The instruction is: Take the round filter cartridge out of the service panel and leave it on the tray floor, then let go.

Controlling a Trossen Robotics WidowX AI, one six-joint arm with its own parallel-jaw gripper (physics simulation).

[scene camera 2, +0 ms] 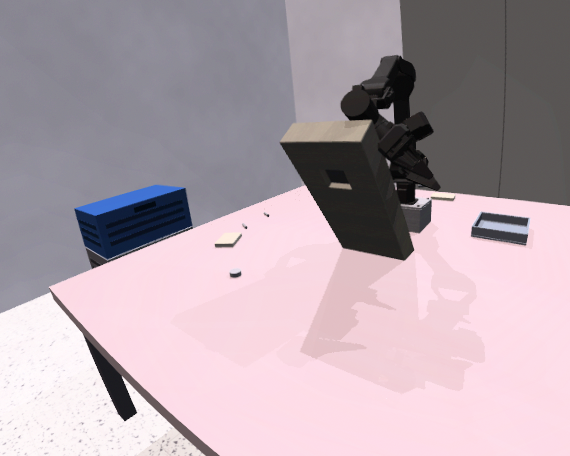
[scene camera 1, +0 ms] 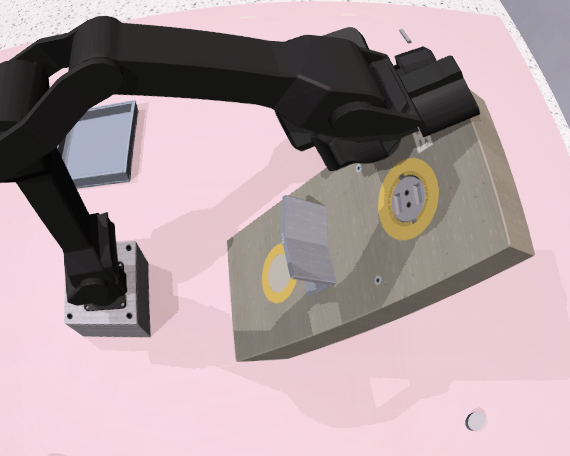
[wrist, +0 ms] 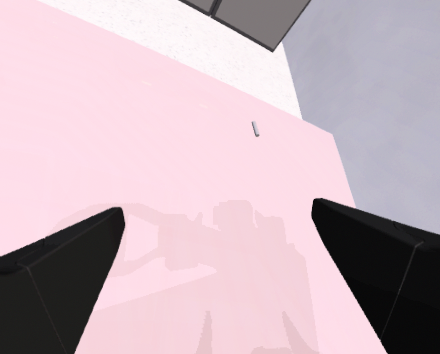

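The round grey filter cartridge (scene camera 1: 408, 198) sits in the larger yellow ring on the tilted wooden service panel (scene camera 1: 350, 225) (scene camera 2: 360, 215). Its face has two slots and two small dark holes. My gripper (wrist: 219, 211) is open, with nothing between the fingers in the wrist view. In scene camera 1 it is beside the panel's upper edge, its fingers hidden by the arm; the cartridge does not show in the wrist view. The empty grey tray (scene camera 1: 132, 145) (scene camera 2: 500, 237) stands apart from the panel, partly covered by the arm in scene camera 1.
A grey flap (scene camera 1: 307, 240) stands out from the panel, partly covering a pale disc (scene camera 1: 279, 274) in a smaller yellow ring. A small round grey piece (scene camera 1: 475, 421) (scene camera 2: 235, 273) and a small pin (scene camera 1: 405, 36) (wrist: 255, 129) lie on the pink table. A blue box (scene camera 2: 140, 220) stands beyond the table.
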